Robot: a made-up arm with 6 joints.
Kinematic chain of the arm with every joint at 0, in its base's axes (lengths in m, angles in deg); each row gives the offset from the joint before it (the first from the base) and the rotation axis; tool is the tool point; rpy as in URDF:
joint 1: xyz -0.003 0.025 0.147 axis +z
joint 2: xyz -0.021 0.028 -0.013 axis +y
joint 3: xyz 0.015 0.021 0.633 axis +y
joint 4: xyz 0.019 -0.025 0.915 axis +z
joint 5: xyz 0 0.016 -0.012 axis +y
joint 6: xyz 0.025 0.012 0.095 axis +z
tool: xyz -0.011 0.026 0.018 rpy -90 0 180
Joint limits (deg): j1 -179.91..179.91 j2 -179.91..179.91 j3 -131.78..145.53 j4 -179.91..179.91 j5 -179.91..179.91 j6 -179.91..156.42
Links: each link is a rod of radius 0.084 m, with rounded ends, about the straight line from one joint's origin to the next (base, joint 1, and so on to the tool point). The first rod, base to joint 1, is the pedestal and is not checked.
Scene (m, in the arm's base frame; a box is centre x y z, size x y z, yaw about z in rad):
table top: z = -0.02
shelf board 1: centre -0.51 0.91 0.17 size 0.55 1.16 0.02 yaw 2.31
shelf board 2: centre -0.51 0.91 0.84 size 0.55 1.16 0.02 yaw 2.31
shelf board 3: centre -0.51 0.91 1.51 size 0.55 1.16 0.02 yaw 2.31
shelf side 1: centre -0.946 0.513 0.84 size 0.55 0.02 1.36 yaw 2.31
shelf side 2: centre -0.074 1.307 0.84 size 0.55 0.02 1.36 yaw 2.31
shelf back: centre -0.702 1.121 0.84 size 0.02 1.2 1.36 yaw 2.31
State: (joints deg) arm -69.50 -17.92 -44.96 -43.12 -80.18 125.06
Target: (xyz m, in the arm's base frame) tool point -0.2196 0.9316 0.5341
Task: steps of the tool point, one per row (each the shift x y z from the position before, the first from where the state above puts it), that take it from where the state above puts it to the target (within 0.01 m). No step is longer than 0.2 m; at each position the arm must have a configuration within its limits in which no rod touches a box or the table.
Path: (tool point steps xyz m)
1: 0.1364 -0.1071 0.0248
2: 0.1124 -0.1253 0.0000
3: 0.0861 -0.1348 -0.0246
4: -0.0195 0.0388 -0.1889
5: -0.0170 -0.0009 -0.1962
6: -0.0118 -0.0409 -0.1950
7: -0.0997 0.1305 0.0150
8: -0.1286 0.1199 -0.0151

